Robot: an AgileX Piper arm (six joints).
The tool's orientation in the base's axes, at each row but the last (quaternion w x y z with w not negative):
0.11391 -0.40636 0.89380 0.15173
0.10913 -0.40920 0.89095 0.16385
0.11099 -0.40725 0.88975 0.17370
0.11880 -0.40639 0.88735 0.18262
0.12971 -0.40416 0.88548 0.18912
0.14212 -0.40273 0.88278 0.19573
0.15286 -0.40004 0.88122 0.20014
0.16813 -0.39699 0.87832 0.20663
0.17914 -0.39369 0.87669 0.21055
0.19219 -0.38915 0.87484 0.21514
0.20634 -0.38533 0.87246 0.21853
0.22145 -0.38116 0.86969 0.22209
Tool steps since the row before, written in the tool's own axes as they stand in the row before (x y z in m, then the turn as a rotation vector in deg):
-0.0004 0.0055 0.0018 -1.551 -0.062 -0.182
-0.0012 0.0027 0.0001 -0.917 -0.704 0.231
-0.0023 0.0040 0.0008 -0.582 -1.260 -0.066
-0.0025 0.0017 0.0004 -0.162 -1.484 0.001
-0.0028 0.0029 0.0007 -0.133 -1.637 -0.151
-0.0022 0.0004 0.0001 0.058 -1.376 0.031
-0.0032 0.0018 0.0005 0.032 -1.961 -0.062
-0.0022 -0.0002 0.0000 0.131 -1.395 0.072
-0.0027 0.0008 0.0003 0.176 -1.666 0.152
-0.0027 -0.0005 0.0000 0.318 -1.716 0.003
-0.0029 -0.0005 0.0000 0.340 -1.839 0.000
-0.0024 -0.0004 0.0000 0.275 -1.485 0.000
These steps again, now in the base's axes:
-0.0038 0.0044 -0.0006 1.031 0.968 0.665
-0.0013 0.0025 0.0008 1.141 0.293 -0.054
-0.0015 0.0043 0.0009 1.333 -0.393 -0.018
0.0003 0.0029 0.0009 1.239 -0.785 -0.280
-0.0004 0.0039 0.0011 1.325 -0.963 -0.191
0.0011 0.0017 0.0009 1.021 -0.848 -0.369
0.0007 0.0034 0.0014 1.476 -1.226 -0.411
0.0015 0.0013 0.0010 0.997 -0.883 -0.442
0.0011 0.0023 0.0012 1.188 -1.033 -0.593
0.0021 0.0013 0.0012 1.113 -1.226 -0.552
0.0022 0.0014 0.0014 1.192 -1.315 -0.588
0.0018 0.0011 0.0012 0.962 -1.062 -0.475

